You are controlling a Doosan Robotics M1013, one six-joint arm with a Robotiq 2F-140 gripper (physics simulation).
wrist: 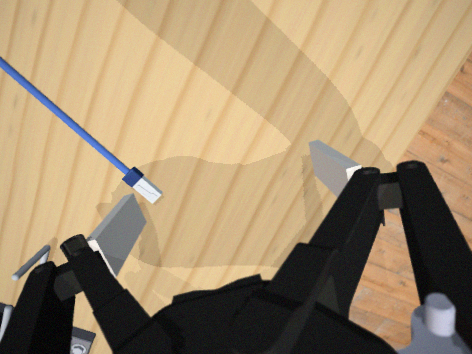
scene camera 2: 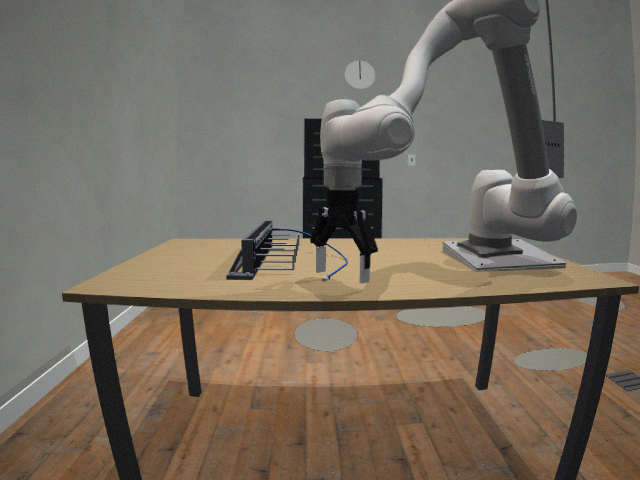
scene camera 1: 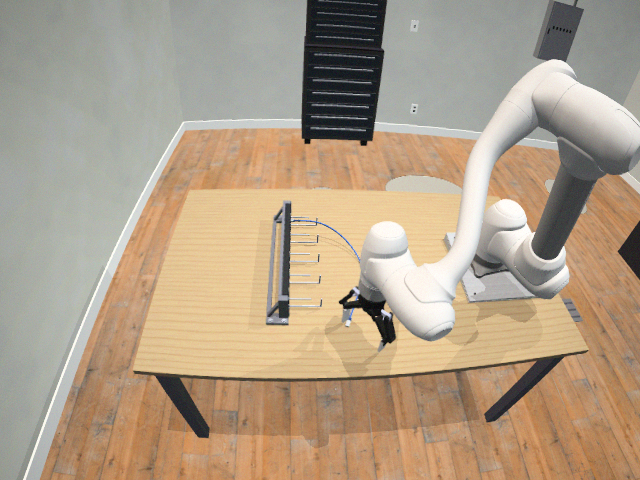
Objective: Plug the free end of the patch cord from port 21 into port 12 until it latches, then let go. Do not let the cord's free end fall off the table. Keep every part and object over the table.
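Note:
The blue patch cord runs from the far end of the dark port panel in an arc to the table. Its free end, a clear white plug with a dark blue collar, lies on or very near the table top; in the wrist view the plug is just beyond the left fingertip. My gripper is wide open and empty, pointing down above the table, with the plug near one finger. The port numbers and ports 12 and 21 cannot be made out.
Several thin metal cable guides stick out from the panel towards the gripper. The wooden table has its front edge near the gripper. The arm's base plate is at the right.

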